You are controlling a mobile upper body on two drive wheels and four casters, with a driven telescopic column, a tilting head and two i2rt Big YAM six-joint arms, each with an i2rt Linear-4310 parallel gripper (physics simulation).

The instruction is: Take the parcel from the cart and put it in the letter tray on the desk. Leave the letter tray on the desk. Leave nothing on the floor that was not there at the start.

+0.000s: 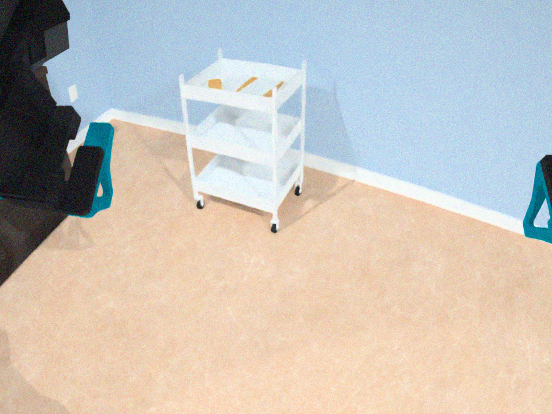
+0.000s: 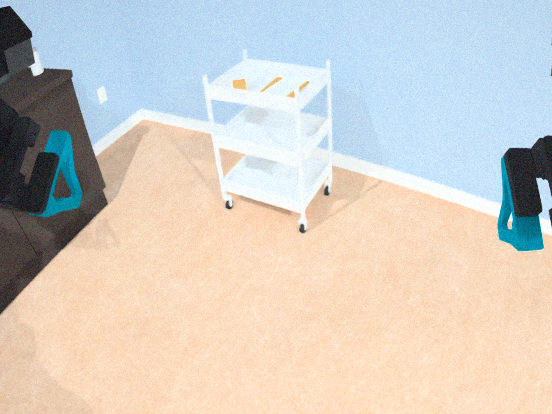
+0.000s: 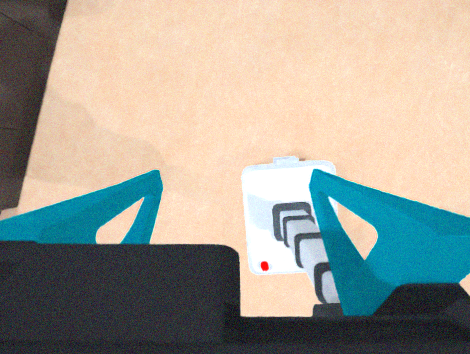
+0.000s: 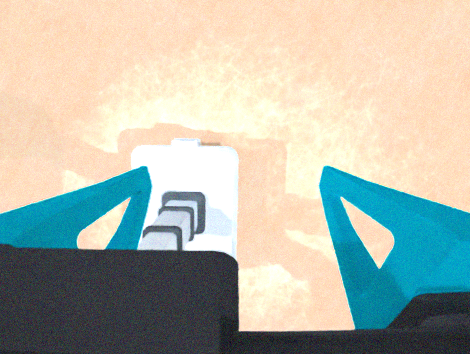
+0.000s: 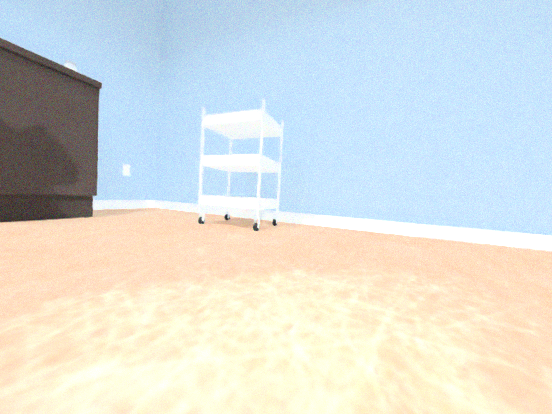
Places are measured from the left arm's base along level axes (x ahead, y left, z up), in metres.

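Pixels of known places: left gripper, between the fingertips: (image 1: 65, 194) (image 2: 43, 195) (image 3: 235, 178); right gripper, between the fingertips: (image 2: 545, 229) (image 4: 235, 175).
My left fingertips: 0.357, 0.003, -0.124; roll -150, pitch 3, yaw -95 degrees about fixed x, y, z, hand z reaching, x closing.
Note:
Behind a point stands the place of what it marks, as x, y, z.
The white three-shelf cart (image 1: 227, 98) @[1.668, 0.036, -0.717] (image 2: 250, 97) @[1.669, 0.038, -0.711] (image 5: 232, 119) @[1.668, 0.035, -0.726] stands ahead near the blue wall. Three orange-yellow shapes show on its top shelf: a blocky one (image 1: 215, 84) @[1.788, 0.102, -0.704] (image 2: 239, 84) @[1.788, 0.103, -0.702] at the left, a slanted strip (image 1: 247, 84) @[1.847, -0.033, -0.737] (image 2: 271, 84) @[1.848, -0.029, -0.737] in the middle and another strip (image 1: 273, 89) @[1.577, -0.155, -0.633] (image 2: 298, 89) @[1.585, -0.165, -0.637] at the right. I cannot tell which of them is the parcel. The desk and letter tray do not show. My left gripper (image 3: 235, 178) @[0.357, 0.003, -0.124] is open and empty, far from the cart. My right gripper (image 4: 235, 175) @[0.334, -0.453, -0.140] is open and empty, also away from the cart.
A dark brown cabinet (image 2: 75, 132) @[1.705, 0.988, -0.834] (image 5: 50, 120) @[1.553, 1.056, -0.830] (image 3: 25, 100) stands at the left, with a small white item (image 2: 36, 65) @[1.790, 1.176, -0.444] (image 5: 71, 66) @[1.793, 1.173, -0.389] on top. A blue wall (image 1: 425, 100) @[1.885, -0.894, -0.798] (image 2: 450, 90) @[1.889, -0.888, -0.752] (image 5: 400, 125) @[1.787, -1.110, -0.645] runs behind the cart. A white base part (image 3: 262, 185) @[0.212, -0.077, -1.150] (image 4: 220, 170) @[0.211, -0.401, -1.149] shows below both grippers.

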